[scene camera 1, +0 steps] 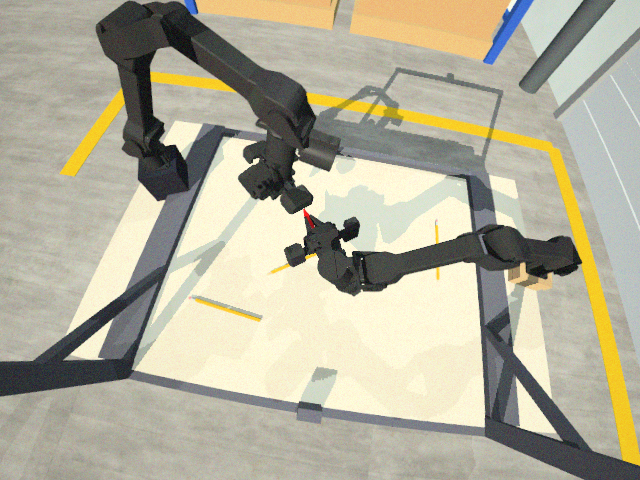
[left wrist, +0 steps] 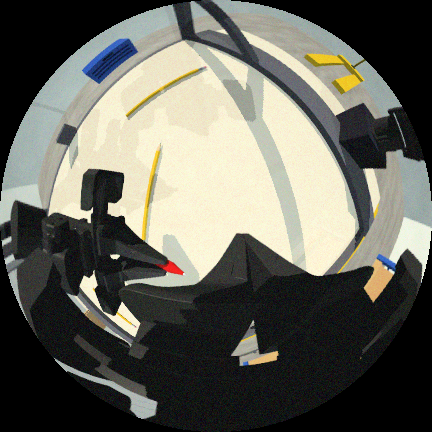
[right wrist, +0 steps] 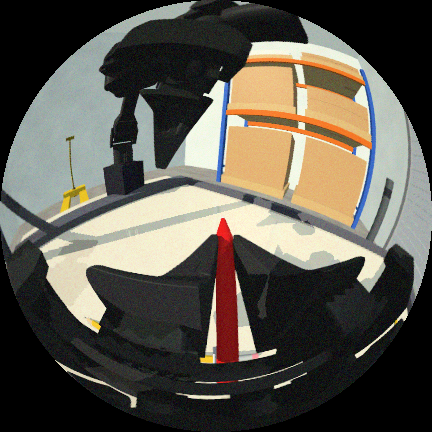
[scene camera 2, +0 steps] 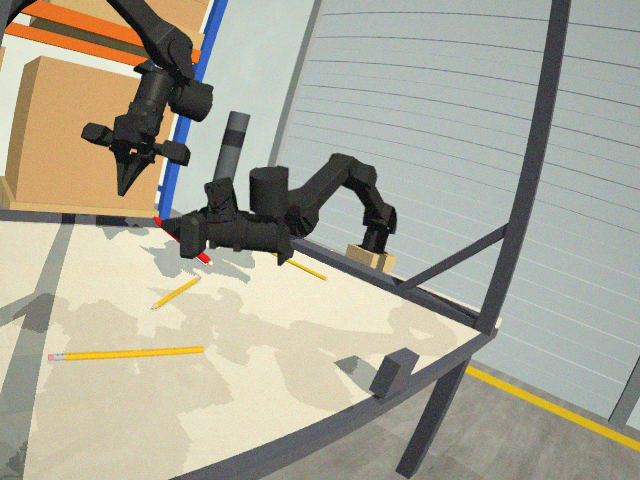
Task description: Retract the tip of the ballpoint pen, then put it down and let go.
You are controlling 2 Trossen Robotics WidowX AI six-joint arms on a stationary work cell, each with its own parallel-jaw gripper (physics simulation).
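Seen in the pictures: left gripper, fingertip midpoint: (scene camera 1: 273,198) (left wrist: 240,238) (right wrist: 160,167) (scene camera 2: 120,195); right gripper, fingertip midpoint: (scene camera 1: 307,216) (left wrist: 166,266) (right wrist: 224,240) (scene camera 2: 162,222); left arm's base, origin of the base link: (scene camera 1: 157,161) (left wrist: 377,134) (right wrist: 122,163); right arm's base, origin of the base link: (scene camera 1: 535,266) (scene camera 2: 372,250).
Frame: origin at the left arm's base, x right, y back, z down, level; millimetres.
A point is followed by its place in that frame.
The red ballpoint pen (scene camera 1: 308,217) {x 254, y -355, z 16 mm} (scene camera 2: 202,257) {x 334, y -367, z 54 mm} (left wrist: 172,269) {x 242, y -350, z 12 mm} (right wrist: 227,300) {x 289, y -362, z 30 mm} is held above the table, tilted, with its pointed end up and its white end down in scene camera 2. A tiny pale spot shows at its pointed end in the left wrist view; whether the tip is out is too small to tell. My right gripper (scene camera 2: 166,224) {x 250, y -354, z 18 mm} (left wrist: 166,266) {x 250, y -354, z 18 mm} (right wrist: 224,240) {x 250, y -354, z 18 mm} is shut on the pen, whose red cone sticks out past the fingertips. My left gripper (scene camera 2: 122,193) {x 204, y -281, z -20 mm} (left wrist: 240,238) {x 204, y -281, z -20 mm} (right wrist: 160,167) {x 204, y -281, z -20 mm} is shut and empty, above the pen's pointed end and apart from it.
One pencil (scene camera 1: 227,308) {x 409, y -112, z 100 mm} (scene camera 2: 129,353) {x 409, y -100, z 101 mm} (left wrist: 162,90) {x 409, y -113, z 103 mm} lies at the lower left of the table in scene camera 1. Another pencil (scene camera 1: 279,268) {x 340, y -257, z 99 mm} (scene camera 2: 175,292) {x 334, y -299, z 100 mm} (left wrist: 150,195) {x 328, y -308, z 101 mm} lies below the right gripper. A third pencil (scene camera 1: 437,271) {x 457, y -676, z 101 mm} (scene camera 2: 307,270) {x 427, y -688, z 103 mm} lies near the right frame bar (scene camera 1: 481,206) {x 303, y -909, z 86 mm}.
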